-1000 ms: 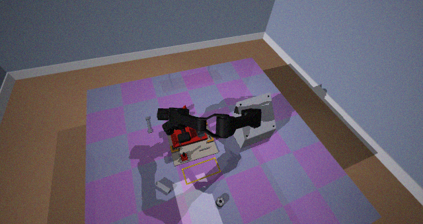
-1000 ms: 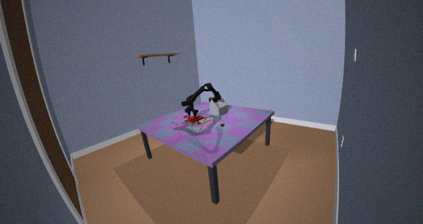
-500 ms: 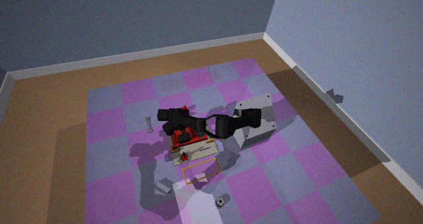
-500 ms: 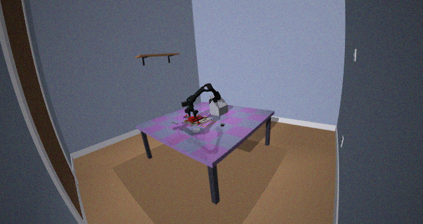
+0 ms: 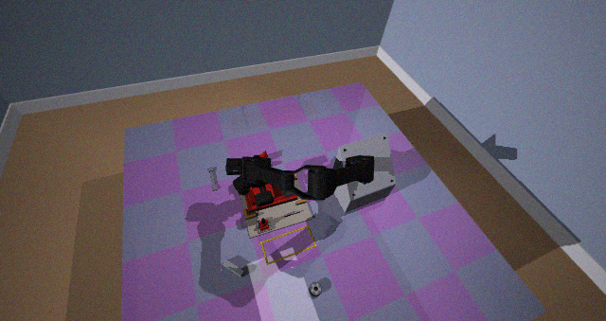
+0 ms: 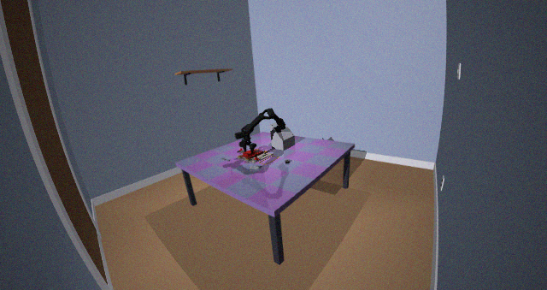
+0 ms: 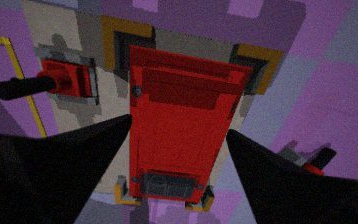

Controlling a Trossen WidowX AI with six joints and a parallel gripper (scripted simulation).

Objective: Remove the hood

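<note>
Right now my gripper tip is right at the red hood. Round my gripper tip: wrench: 17 cm ahead, 15 cm to the right, 4 cm below; grey base plate: 4 cm behind, 3 cm below, 2 cm to the left.
</note>
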